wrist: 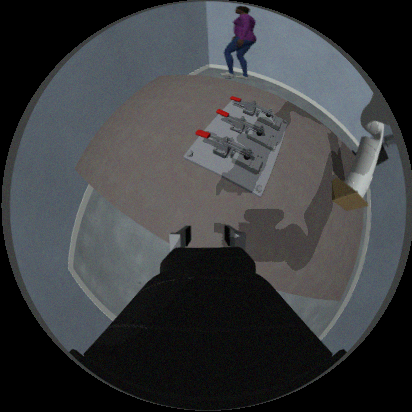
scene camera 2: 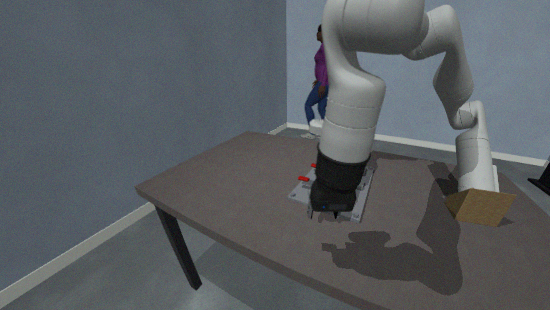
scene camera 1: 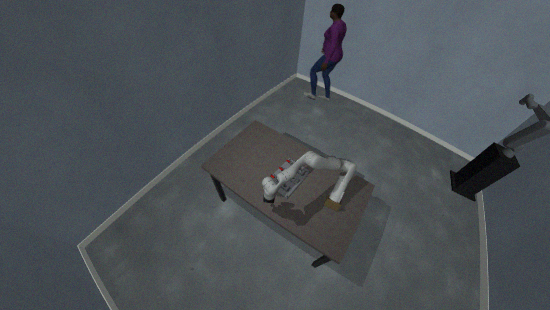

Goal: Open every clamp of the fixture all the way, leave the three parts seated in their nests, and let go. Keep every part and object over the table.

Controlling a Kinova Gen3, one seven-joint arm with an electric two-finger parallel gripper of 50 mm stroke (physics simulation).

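Places are measured from the arm's base along level axes (x ahead, y left, z up), in millimetres.
Where they show: gripper, fingertip midpoint: [wrist: 207,232] [scene camera 2: 322,214]; arm's base, link origin: [wrist: 352,189] [scene camera 2: 476,195] [scene camera 1: 333,199].
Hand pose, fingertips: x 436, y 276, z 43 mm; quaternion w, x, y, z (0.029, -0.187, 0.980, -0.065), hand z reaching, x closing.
Note:
Each offset is from my fingertips to the top centre of the thing. "pt": to the spot under its first point. Level surfaces: height alone.
The fixture's grey base plate [wrist: 200,156] [scene camera 2: 364,207] [scene camera 1: 288,195] lies on the table and carries three toggle clamps in a row. Their red handles show at the near clamp @(pt 97 mm ahead, 214 mm right, 52 mm down) [wrist: 202,133], the middle clamp @(pt 77 mm ahead, 320 mm right, 58 mm down) [wrist: 222,113] and the far clamp @(pt 63 mm ahead, 428 mm right, 61 mm down) [wrist: 235,99], all lying low and pointing outward to the left. Each clamp's arm reaches over a grey block-shaped part, the near part @(30 mm back, 199 mm right, 73 mm down) [wrist: 254,164], the middle part @(57 mm back, 306 mm right, 83 mm down) [wrist: 270,138] and the far part @(69 mm back, 415 mm right, 78 mm down) [wrist: 272,121], each seated on the plate. My gripper [wrist: 207,232] [scene camera 2: 323,216] is open and empty, above the table in front of the plate's near edge. In scene camera 2 it hides much of the fixture.
The brown table @(114 mm down) [scene camera 1: 240,150] [scene camera 2: 215,175] has its front edge near my gripper. The arm's base stands on a tan block [scene camera 1: 332,204] [scene camera 2: 485,207] [wrist: 350,197] at the right. A person [scene camera 1: 334,45] [wrist: 244,32] stands beyond the table. A black pedestal [scene camera 1: 482,172] stands farther right.

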